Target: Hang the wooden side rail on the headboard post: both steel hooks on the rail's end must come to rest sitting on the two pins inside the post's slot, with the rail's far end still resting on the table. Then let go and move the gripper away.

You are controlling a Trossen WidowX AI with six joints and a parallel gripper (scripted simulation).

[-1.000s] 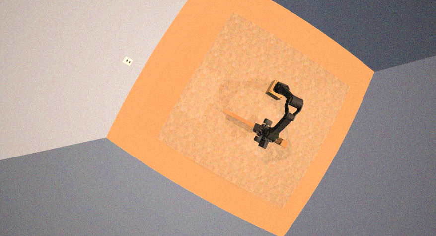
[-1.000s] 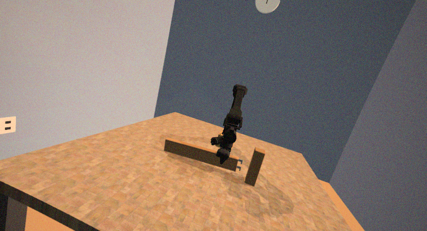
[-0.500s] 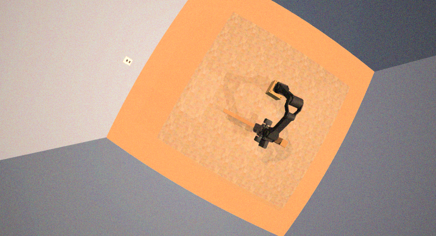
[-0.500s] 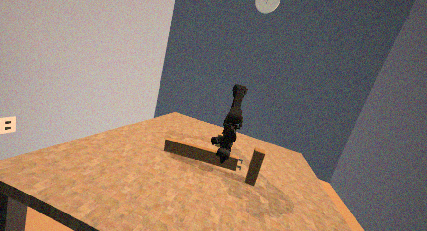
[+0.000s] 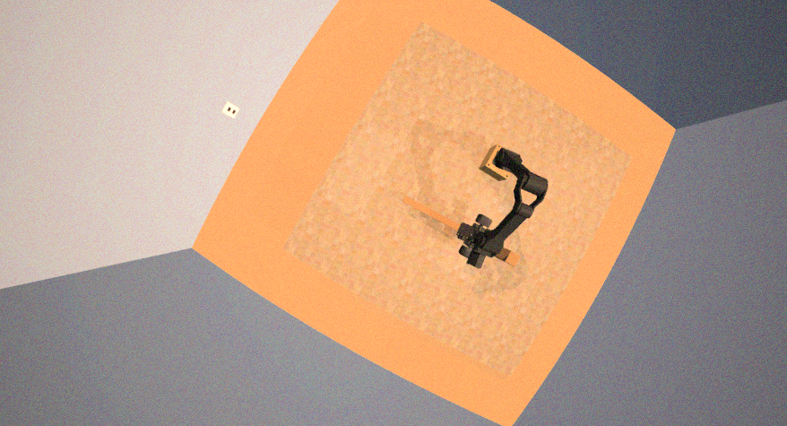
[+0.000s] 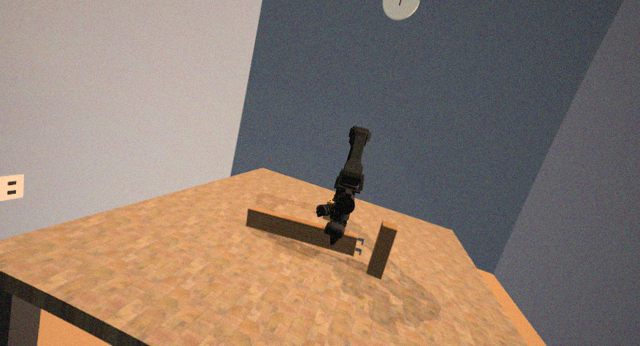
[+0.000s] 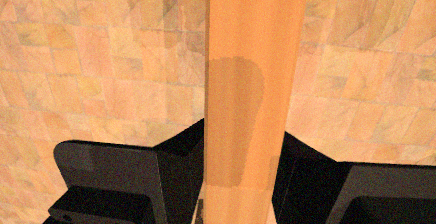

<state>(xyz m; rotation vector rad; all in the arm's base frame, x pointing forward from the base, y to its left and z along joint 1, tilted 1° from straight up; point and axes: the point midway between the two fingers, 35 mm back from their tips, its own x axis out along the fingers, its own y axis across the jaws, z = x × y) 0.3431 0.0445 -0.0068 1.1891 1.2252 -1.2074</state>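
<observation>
The headboard post is 160 mm to the left of my gripper tip, 40 mm above it and 10 mm ahead of it.
</observation>
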